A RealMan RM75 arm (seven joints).
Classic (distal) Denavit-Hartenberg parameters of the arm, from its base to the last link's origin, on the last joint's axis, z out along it. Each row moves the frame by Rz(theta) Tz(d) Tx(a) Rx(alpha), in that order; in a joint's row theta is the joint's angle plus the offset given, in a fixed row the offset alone. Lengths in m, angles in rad.
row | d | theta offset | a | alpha
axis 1 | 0.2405 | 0 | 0 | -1.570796
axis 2 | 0 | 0 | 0 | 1.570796
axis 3 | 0.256 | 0 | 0 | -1.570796
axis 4 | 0 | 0 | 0 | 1.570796
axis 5 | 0.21 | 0 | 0 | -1.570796
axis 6 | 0 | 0 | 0 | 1.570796
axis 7 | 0.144 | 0 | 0 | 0
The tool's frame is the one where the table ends.
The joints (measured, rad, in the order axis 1, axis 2, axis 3, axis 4, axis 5, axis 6, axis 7), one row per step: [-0.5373, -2.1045, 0.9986, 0.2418, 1.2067, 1.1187, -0.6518]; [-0.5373, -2.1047, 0.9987, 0.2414, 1.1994, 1.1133, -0.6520]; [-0.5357, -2.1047, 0.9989, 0.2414, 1.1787, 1.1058, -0.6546]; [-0.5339, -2.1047, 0.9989, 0.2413, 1.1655, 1.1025, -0.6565]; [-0.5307, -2.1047, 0.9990, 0.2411, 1.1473, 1.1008, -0.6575]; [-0.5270, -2.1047, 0.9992, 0.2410, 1.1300, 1.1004, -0.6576]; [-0.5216, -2.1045, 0.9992, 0.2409, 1.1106, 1.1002, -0.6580]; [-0.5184, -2.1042, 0.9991, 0.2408, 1.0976, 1.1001, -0.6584]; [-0.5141, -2.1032, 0.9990, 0.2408, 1.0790, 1.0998, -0.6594]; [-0.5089, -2.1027, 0.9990, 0.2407, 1.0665, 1.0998, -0.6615]
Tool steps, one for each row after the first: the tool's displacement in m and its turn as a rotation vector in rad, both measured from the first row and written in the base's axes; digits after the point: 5 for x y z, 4 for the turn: [-0.00061, 0.00073, 0.00048, 0.0050, -0.0018, 0.0074]; [-0.00191, 0.00221, 0.00244, 0.0185, -0.0123, 0.0244]; [-0.00285, 0.00283, 0.00373, 0.0269, -0.0202, 0.0351]; [-0.00406, 0.00331, 0.00556, 0.0387, -0.0315, 0.0474]; [-0.00530, 0.00350, 0.00733, 0.0501, -0.0422, 0.0581]; [-0.00720, 0.00337, 0.00946, 0.0631, -0.0544, 0.0714]; [-0.00839, 0.00340, 0.01098, 0.0720, -0.0626, 0.0800]; [-0.01017, 0.00360, 0.01343, 0.0849, -0.0741, 0.0922]; [-0.01214, 0.00300, 0.01499, 0.0930, -0.0829, 0.1034]
